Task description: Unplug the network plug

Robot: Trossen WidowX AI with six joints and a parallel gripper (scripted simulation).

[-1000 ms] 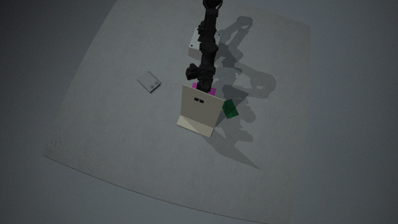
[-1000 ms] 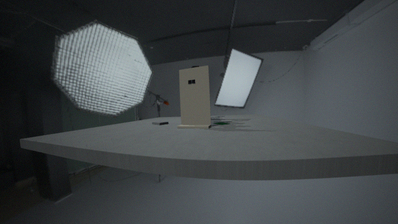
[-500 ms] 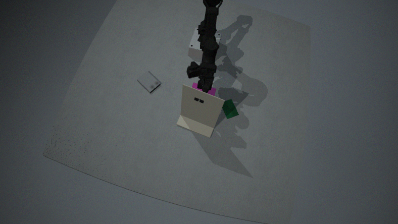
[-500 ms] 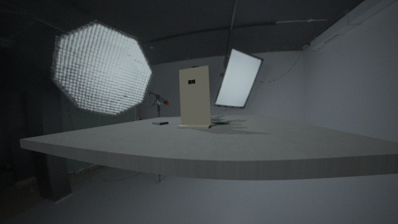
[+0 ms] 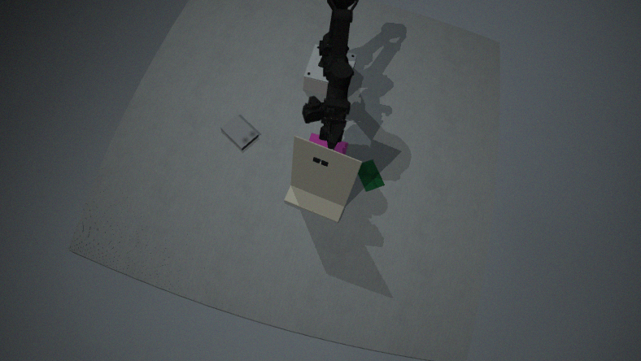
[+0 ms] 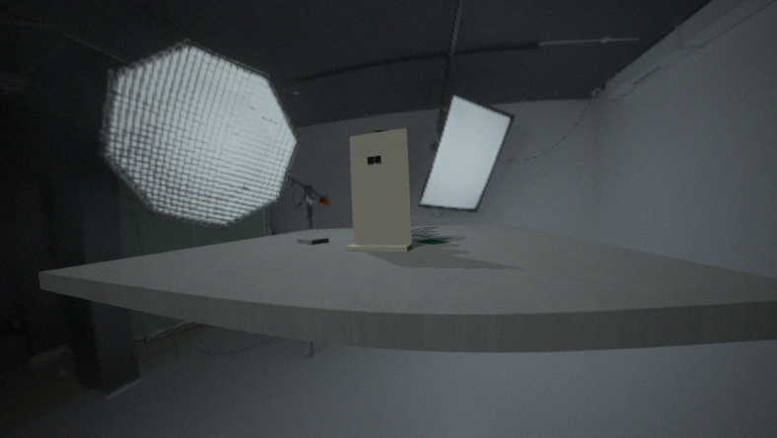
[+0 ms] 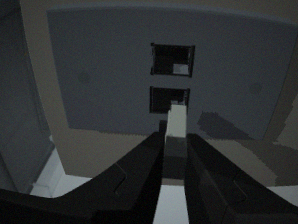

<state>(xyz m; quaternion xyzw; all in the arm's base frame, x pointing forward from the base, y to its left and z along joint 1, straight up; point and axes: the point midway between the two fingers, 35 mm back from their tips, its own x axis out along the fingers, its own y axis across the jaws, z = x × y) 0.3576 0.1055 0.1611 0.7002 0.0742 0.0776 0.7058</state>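
The magenta square is 240 mm below my gripper tip, 100 mm behind it and 30 mm to the right of it. The rest, counted from my gripper tip: marked square: 240 mm below, 120 mm to the left, 80 mm behind; upright panel: 90 mm below, 50 mm ahead, 10 mm to the right; network plug: right at my gripper tip.
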